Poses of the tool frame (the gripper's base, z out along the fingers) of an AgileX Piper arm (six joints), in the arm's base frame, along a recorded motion.
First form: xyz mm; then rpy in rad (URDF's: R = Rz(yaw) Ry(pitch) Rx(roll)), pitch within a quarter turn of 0, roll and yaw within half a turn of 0.
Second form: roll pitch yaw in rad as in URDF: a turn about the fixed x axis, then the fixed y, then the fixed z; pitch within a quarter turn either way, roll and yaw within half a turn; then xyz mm. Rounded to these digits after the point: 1 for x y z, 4 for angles.
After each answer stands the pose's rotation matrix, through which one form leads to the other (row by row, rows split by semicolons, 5 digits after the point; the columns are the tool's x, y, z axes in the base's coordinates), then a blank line. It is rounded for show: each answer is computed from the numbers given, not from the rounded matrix.
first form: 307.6, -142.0, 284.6, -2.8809, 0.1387, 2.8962
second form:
-2.8809, 0.1387, 2.8962, 307.6, -142.0, 284.6
-0.96073 0.26930 0.06697; 0.24060 0.92861 -0.28248; -0.13826 -0.25527 -0.95693

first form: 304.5, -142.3, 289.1, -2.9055, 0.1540, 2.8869
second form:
-2.9055, 0.1540, 2.8869, 304.5, -142.3, 289.1
-0.95629 0.27968 0.08539; 0.24897 0.93186 -0.26393; -0.15339 -0.23114 -0.96075

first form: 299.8, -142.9, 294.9, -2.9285, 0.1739, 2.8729
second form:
-2.9285, 0.1739, 2.8729, 299.8, -142.9, 294.9
-0.94958 0.29475 0.10690; 0.26147 0.93260 -0.24879; -0.17302 -0.20829 -0.96264

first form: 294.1, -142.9, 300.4, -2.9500, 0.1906, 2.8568
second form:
-2.9500, 0.1906, 2.8568, 294.1, -142.9, 300.4
-0.94234 0.31044 0.12499; 0.27587 0.93202 -0.23501; -0.18945 -0.18697 -0.96392

